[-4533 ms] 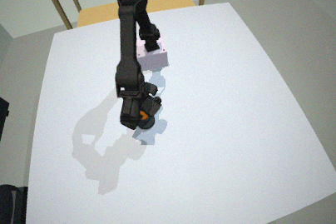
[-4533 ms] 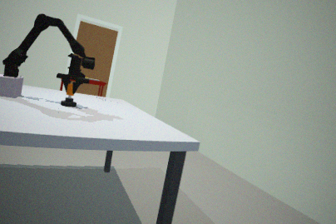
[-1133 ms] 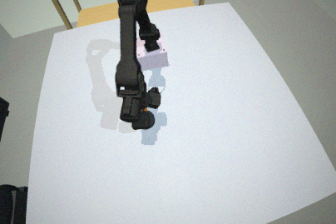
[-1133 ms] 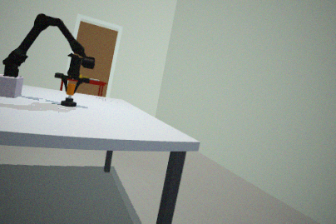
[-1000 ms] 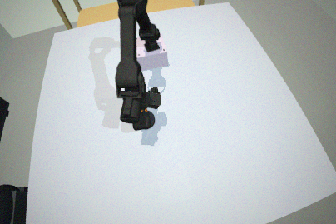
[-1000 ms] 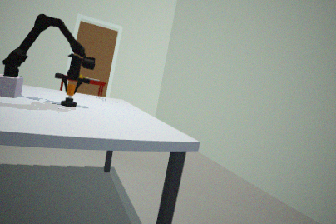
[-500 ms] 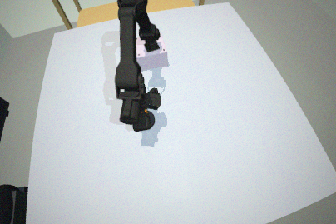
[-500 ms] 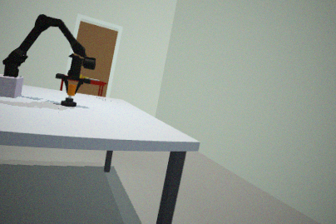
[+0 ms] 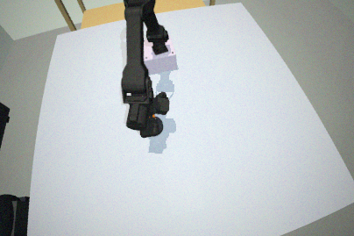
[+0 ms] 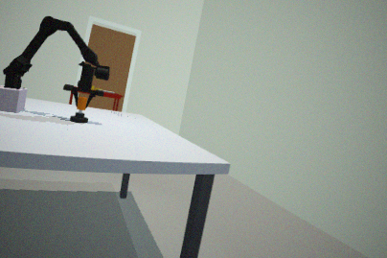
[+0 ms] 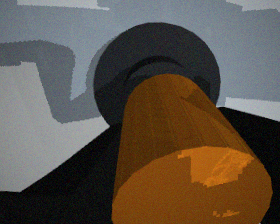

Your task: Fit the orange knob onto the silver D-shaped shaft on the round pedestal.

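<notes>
Now: the orange knob 30 mm above my gripper tip. Round my gripper tip: round dark pedestal 40 mm below.
</notes>
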